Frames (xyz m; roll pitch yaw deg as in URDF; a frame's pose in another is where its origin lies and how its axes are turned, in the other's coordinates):
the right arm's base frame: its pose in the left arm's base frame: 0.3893 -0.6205 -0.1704 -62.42 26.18 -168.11
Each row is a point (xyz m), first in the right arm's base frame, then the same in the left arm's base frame.
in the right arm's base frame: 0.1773 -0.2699 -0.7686
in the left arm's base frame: 0.1178 0.1462 -0.3533
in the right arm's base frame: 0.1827 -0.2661 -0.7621
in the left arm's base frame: 0.1148 0.1379 -0.3560
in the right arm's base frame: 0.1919 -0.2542 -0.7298
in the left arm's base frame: 0.1119 0.1024 -0.3561
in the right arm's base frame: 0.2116 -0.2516 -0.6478
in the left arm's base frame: 0.0944 0.0232 -0.3328
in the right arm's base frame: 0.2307 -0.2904 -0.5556
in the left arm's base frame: 0.0575 -0.0497 -0.2720
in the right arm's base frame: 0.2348 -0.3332 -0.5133
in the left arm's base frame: 0.0327 -0.0730 -0.2222
